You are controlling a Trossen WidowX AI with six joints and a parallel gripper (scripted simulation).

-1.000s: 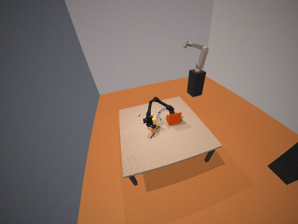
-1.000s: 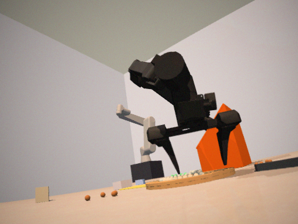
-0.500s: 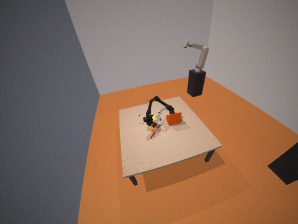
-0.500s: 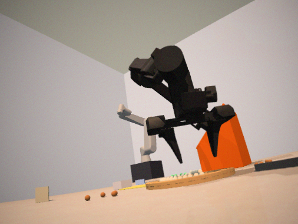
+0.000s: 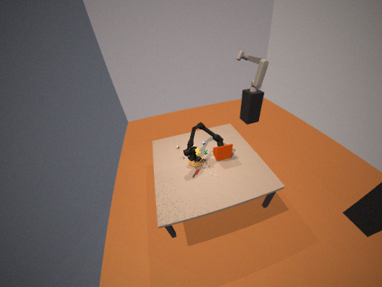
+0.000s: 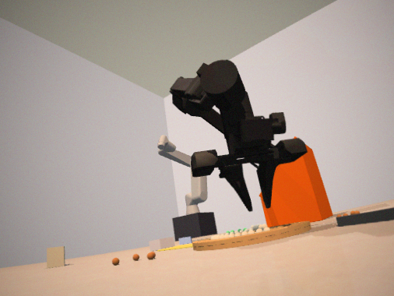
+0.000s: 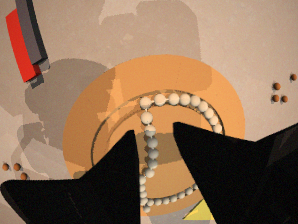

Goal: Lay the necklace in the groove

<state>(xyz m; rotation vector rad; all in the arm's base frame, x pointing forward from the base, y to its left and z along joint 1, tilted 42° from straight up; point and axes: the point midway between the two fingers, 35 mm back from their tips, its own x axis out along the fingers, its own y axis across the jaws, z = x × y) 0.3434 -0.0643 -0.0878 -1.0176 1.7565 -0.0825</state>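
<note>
Right now my gripper tip is 4 cm to the left of the round wooden bead board, 4 cm past it and 3 cm above it. The rest, counted from my gripper tip: tan cube: 37 cm to the right, 13 cm ahead, 3 cm below; yellow flat piece: 21 cm to the right, 9 cm behind, 4 cm below; red-handled tool: 14 cm to the left, 4 cm below, 2 cm ahead.
</note>
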